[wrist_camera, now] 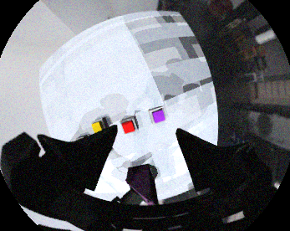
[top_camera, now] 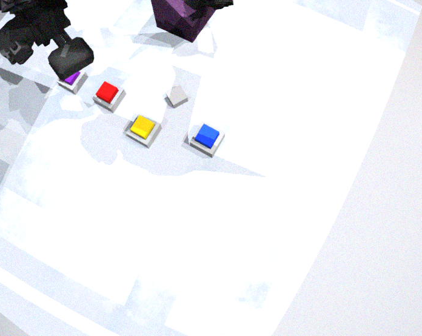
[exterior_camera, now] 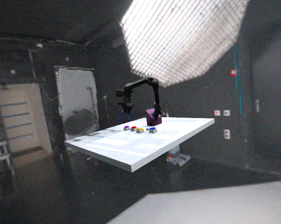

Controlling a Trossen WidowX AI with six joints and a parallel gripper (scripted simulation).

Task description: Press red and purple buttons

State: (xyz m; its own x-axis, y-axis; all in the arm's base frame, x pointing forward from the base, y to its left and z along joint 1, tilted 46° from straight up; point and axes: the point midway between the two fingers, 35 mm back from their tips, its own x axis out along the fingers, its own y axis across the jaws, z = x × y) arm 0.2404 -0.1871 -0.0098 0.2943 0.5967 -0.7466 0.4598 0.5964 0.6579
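Right now my gripper tip is 10 mm past the red button, 60 mm to the right of it and 130 mm above it. From my gripper tip the other things lie so: blue button (280 mm to the left, 130 mm below); yellow button (20 mm ahead, 160 mm to the left, 130 mm below); purple button (20 mm behind, 40 mm to the right, 130 mm below).
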